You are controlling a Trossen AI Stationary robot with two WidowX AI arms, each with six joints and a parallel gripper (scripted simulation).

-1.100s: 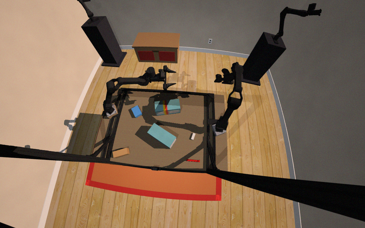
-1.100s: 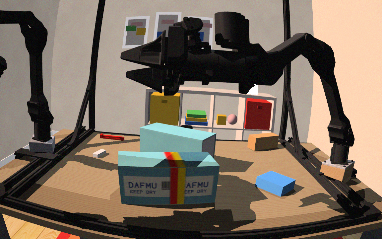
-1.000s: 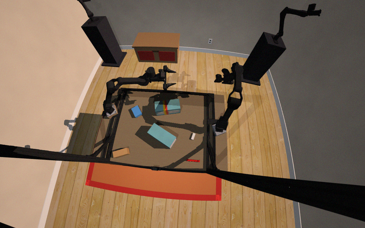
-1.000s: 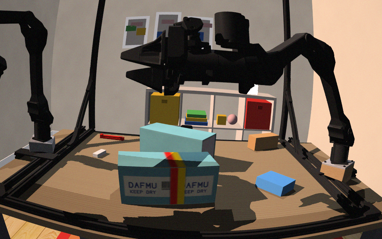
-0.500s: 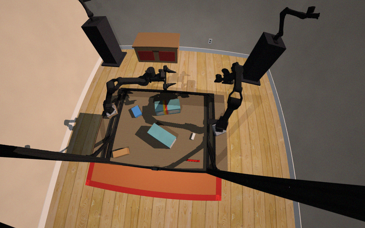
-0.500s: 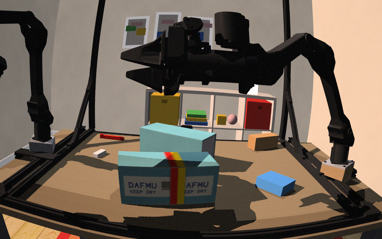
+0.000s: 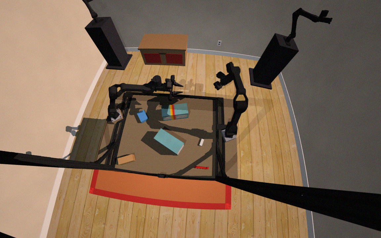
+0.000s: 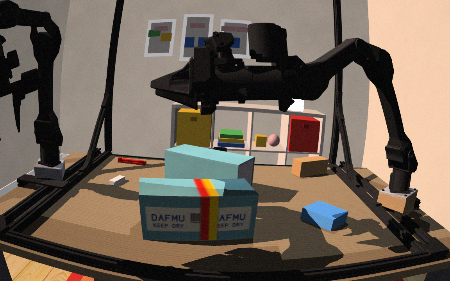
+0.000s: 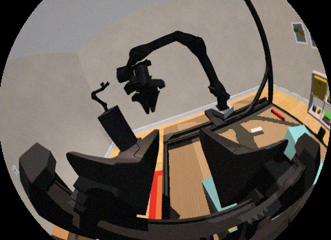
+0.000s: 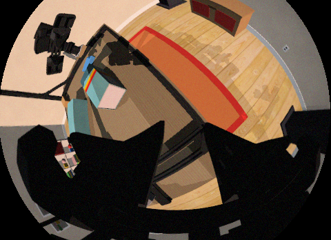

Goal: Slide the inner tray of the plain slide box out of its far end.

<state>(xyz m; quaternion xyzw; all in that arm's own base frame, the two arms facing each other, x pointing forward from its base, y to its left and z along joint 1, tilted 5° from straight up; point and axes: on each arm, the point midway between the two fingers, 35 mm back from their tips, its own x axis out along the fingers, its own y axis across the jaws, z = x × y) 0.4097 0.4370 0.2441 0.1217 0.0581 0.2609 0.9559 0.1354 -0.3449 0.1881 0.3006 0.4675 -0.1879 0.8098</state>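
Now: the plain teal slide box 480 mm behind my right hand, 330 mm to the left of it and 200 mm below it. Also, from my right hand: red bar 640 mm behind, 40 mm to the left, 240 mm below; white block 430 mm behind, 60 mm to the left, 240 mm below; banded teal box 210 mm behind, 340 mm to the left, 200 mm below.
The plain teal slide box lies 35 cm behind my left hand, 25 cm below it and 2 cm to the left of it. The rest, counted from my left hand: blue block (32 cm to the left, 28 cm below, 16 cm behind); then white block (30 cm behind, 29 cm below, 24 cm to the right); then banded teal box (25 cm below, 8 cm behind, 3 cm to the left).
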